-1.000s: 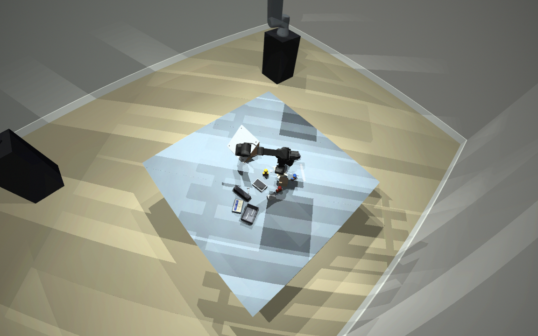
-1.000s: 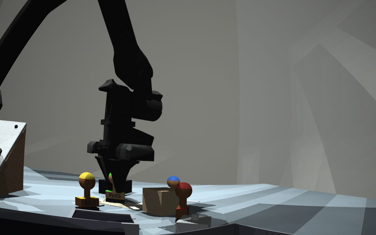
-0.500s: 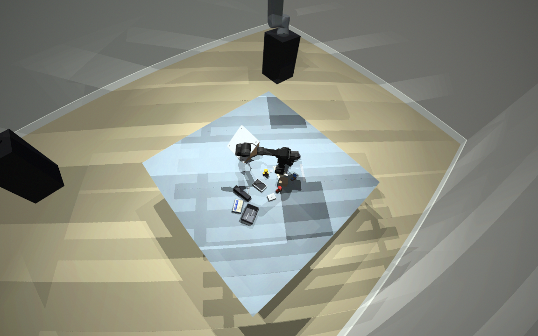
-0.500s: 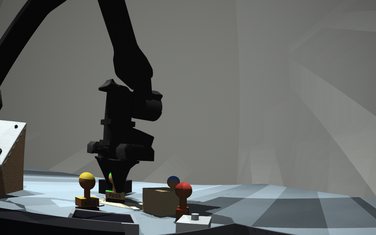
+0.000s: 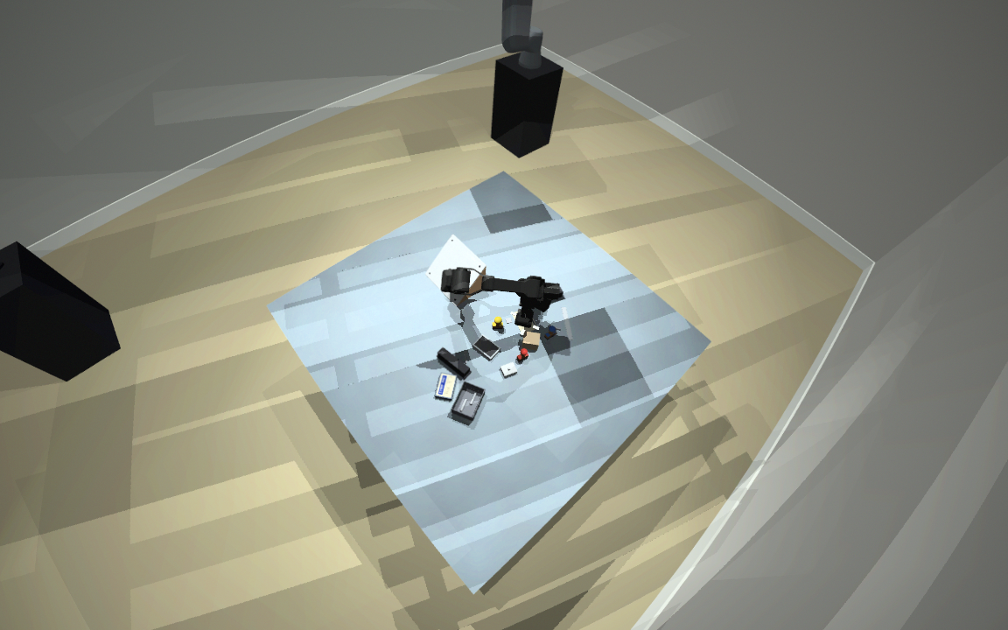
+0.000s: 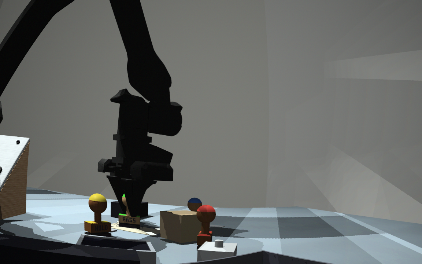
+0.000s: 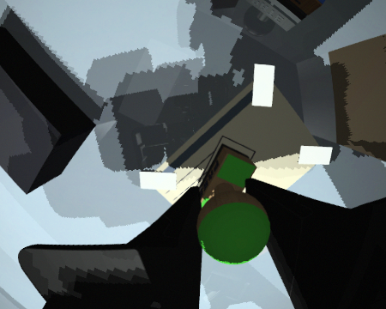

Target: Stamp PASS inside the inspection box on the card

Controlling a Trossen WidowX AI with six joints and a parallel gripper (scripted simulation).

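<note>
My gripper tip is right at the green-edged stamp. From my gripper tip the other things lie so: tan box 100 mm ahead, 60 mm to the right; yellow stamp 40 mm behind, 110 mm to the right; card 10 mm ahead, 10 mm to the right, 30 mm below.
</note>
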